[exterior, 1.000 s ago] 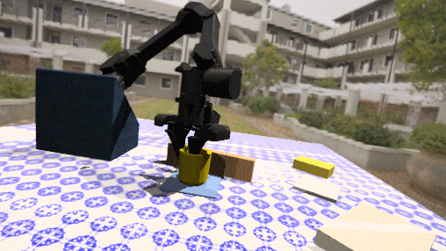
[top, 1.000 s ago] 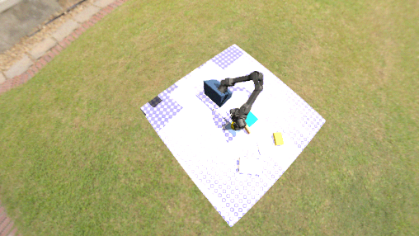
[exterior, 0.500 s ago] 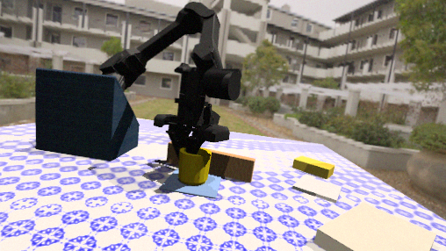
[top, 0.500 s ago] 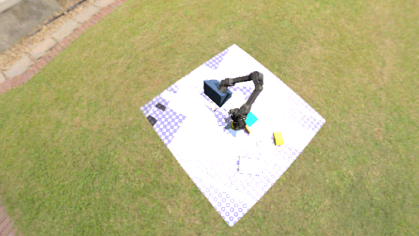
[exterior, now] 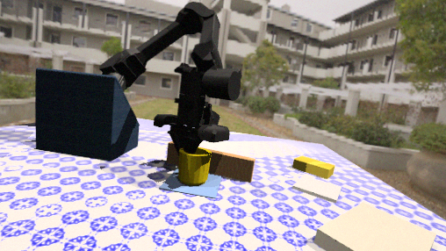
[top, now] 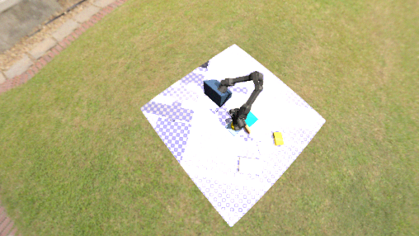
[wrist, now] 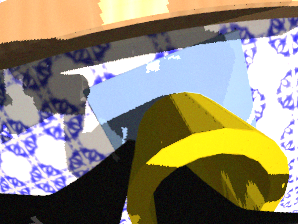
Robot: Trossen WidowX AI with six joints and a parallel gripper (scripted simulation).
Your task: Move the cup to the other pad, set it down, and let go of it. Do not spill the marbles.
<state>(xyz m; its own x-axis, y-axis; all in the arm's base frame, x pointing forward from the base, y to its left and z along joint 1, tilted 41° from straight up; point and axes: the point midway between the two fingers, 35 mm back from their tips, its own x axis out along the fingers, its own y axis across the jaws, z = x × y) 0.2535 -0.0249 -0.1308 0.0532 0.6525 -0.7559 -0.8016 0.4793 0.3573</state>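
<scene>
The cyan pad is 140 mm to the left of my gripper tip, 80 mm ahead of it and 40 mm below it. The rest, counted from my gripper tip: yellow cup: 20 mm to the right, 20 mm ahead; then wooden bar: 60 mm to the left, 50 mm ahead, 20 mm below; then flat white tile: 330 mm ahead, 30 mm below, 10 mm to the left.
</scene>
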